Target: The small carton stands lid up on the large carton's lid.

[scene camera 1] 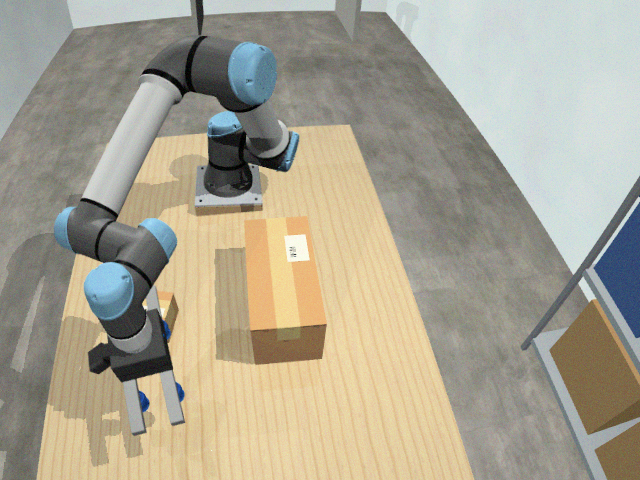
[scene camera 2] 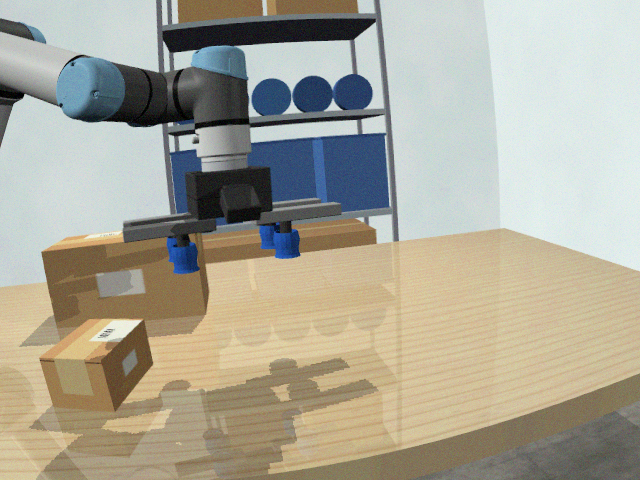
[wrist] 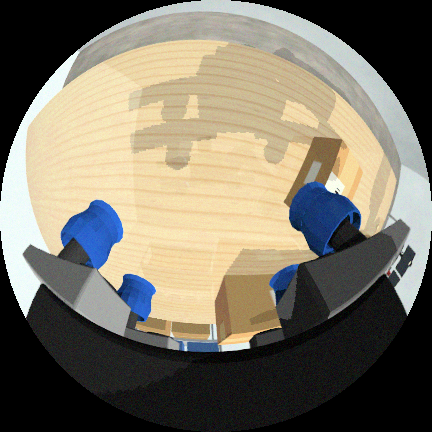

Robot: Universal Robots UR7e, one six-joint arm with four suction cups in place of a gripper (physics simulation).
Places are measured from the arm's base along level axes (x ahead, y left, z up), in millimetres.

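Where they show: hand, tool point: (scene camera 2: 232, 257) (wrist: 206, 261); arm's base, link origin: (scene camera 1: 228, 182).
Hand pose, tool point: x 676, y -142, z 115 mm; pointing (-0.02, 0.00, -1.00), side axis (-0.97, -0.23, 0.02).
Each offset is from my tool point to the top centre of the thing. Level surfaces: height alone.
The small carton @[dy -65, dx -204, dz -76 mm] (scene camera 1: 172, 311) (scene camera 2: 97, 376) (wrist: 327, 152) stands on the table, lid up, with tape and a barcode label on top. The large carton @[dy +276, dx -228, dz +7 mm] (scene camera 1: 285, 291) (scene camera 2: 170, 291) (wrist: 250, 302) stands apart from it on the table, its taped lid bare, with a white label. My gripper (scene camera 1: 154, 366) (scene camera 2: 230, 246) (wrist: 210, 257), with four blue suction cups, is open and holds nothing. It hangs above the table, beyond the small carton's end in the scene camera 1 view, where its frame partly hides that carton. In the wrist view a cup overlaps the small carton's lower part.
The wooden table @[dz -149 mm] (scene camera 1: 372, 413) (scene camera 2: 465, 310) (wrist: 185, 215) bears the cartons and the arm's base (scene camera 1: 228, 199). A shelf rack (scene camera 1: 574, 273) (scene camera 2: 392, 180) with cartons, blue bins (scene camera 2: 351, 170) and blue round containers (scene camera 2: 312, 93) stands beyond the table.
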